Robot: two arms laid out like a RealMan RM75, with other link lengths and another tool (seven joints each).
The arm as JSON. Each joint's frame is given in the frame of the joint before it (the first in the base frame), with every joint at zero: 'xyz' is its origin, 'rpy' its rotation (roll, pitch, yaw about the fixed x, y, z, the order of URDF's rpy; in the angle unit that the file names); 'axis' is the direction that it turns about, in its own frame. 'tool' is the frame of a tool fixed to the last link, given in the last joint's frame.
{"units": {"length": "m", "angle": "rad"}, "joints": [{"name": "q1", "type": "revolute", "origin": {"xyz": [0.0, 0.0, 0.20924], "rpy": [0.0, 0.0, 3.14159]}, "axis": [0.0, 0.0, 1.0]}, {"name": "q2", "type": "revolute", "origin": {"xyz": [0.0, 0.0, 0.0], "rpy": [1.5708, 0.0, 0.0]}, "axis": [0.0, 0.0, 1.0]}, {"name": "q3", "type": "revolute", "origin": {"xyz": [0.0, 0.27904, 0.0], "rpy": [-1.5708, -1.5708, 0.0]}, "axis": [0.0, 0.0, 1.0]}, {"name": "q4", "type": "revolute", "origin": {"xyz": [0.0, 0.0, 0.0], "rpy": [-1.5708, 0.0, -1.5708]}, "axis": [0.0, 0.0, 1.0]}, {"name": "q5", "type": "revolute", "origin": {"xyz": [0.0, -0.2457, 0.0], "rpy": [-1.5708, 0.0, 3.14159]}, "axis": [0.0, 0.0, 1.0]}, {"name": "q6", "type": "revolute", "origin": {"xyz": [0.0, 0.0, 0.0], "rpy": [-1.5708, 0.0, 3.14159]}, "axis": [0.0, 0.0, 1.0]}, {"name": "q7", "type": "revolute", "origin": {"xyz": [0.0, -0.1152, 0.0], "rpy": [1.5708, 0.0, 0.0]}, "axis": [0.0, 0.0, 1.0]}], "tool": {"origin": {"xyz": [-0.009, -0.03, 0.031], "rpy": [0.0, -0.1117, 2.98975]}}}
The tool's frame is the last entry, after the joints.
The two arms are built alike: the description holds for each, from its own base.
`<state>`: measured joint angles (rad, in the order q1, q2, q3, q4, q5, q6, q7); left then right.
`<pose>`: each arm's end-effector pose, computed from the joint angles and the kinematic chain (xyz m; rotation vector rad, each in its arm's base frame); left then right.
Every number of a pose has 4 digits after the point. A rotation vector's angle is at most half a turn.
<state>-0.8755 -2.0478 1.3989 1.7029 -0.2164 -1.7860 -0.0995 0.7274 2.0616 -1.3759 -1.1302 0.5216 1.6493 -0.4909</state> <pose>-0.0683 0.4206 0.0600 1.3876 -2.3687 -1.3436 0.2121 0.4295 -0.0505 0.8735 2.3684 0.2018</pose>
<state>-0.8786 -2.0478 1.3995 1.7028 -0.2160 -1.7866 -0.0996 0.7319 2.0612 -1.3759 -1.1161 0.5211 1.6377 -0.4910</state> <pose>-0.0671 0.4207 0.0599 1.3840 -2.3710 -1.3441 0.2134 0.4310 -0.0519 0.8770 2.3676 0.2052</pose>
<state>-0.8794 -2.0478 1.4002 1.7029 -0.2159 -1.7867 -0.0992 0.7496 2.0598 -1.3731 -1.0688 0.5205 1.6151 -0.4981</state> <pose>-0.0666 0.4207 0.0598 1.3817 -2.3721 -1.3440 0.2170 0.4342 -0.0565 0.8824 2.3612 0.1984</pose>
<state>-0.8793 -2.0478 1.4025 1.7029 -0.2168 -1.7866 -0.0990 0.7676 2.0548 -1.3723 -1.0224 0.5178 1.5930 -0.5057</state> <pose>-0.0664 0.4206 0.0593 1.3788 -2.3735 -1.3419 0.2213 0.4379 -0.0594 0.8838 2.3504 0.1968</pose>
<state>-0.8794 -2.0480 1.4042 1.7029 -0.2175 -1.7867 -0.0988 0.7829 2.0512 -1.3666 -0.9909 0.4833 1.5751 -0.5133</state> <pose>-0.0662 0.4205 0.0588 1.3764 -2.3747 -1.3400 0.2264 0.4428 -0.0573 0.8724 2.3214 0.2223</pose>
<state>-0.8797 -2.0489 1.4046 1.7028 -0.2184 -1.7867 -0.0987 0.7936 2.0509 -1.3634 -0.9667 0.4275 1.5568 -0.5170</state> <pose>-0.0659 0.4203 0.0583 1.3761 -2.3764 -1.3375 0.2331 0.4471 -0.0539 0.8540 2.2765 0.2613</pose>
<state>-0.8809 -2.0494 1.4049 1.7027 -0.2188 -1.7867 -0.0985 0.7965 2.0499 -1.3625 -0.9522 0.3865 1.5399 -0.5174</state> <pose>-0.0653 0.4203 0.0580 1.3746 -2.3783 -1.3364 0.2392 0.4500 -0.0506 0.8430 2.2429 0.2942</pose>
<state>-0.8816 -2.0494 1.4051 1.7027 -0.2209 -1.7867 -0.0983 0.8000 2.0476 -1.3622 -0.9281 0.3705 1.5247 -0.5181</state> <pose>-0.0648 0.4203 0.0577 1.3737 -2.3810 -1.3338 0.2452 0.4510 -0.0504 0.8451 2.2232 0.3028</pose>
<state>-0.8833 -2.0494 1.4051 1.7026 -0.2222 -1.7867 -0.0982 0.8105 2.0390 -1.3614 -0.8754 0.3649 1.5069 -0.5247</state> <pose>-0.0641 0.4204 0.0575 1.3722 -2.3837 -1.3325 0.2555 0.4513 -0.0513 0.8554 2.1980 0.2914</pose>
